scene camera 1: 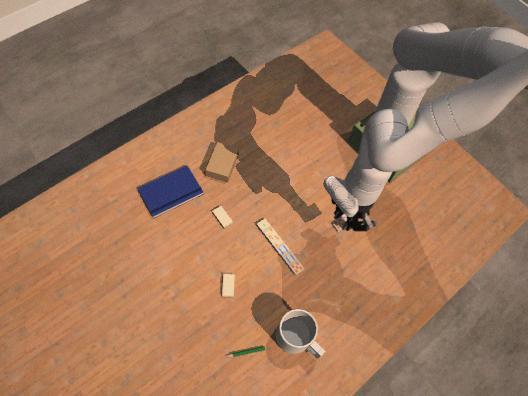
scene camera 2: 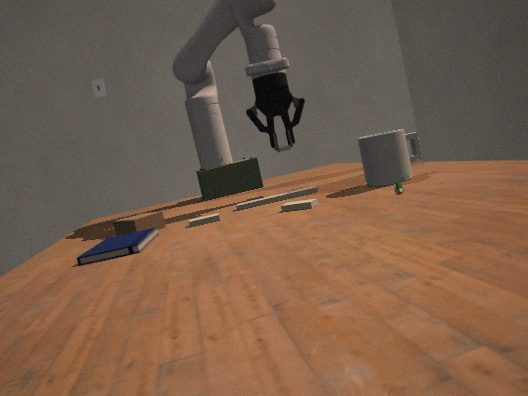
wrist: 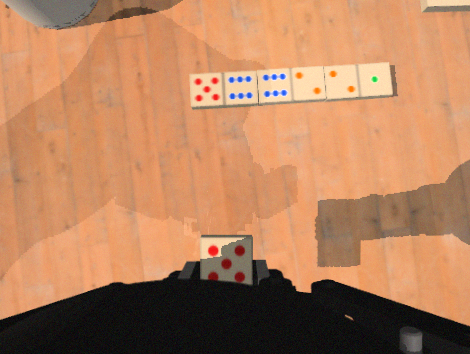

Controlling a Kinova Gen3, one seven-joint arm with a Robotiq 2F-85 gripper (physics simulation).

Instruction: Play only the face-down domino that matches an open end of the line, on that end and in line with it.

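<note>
My gripper is shut on a domino, holding it face up above the table; five red pips show, and its other half is hidden. The face-up line lies beyond it in the wrist view, with five red pips at its left end and one green pip at its right end. A face-down domino lies off the green-pip end. Another face-down domino lies apart from the line.
A grey mug stands off the five-pip end, near a green pencil. A blue book and a brown box lie together. A green box is by the arm's base.
</note>
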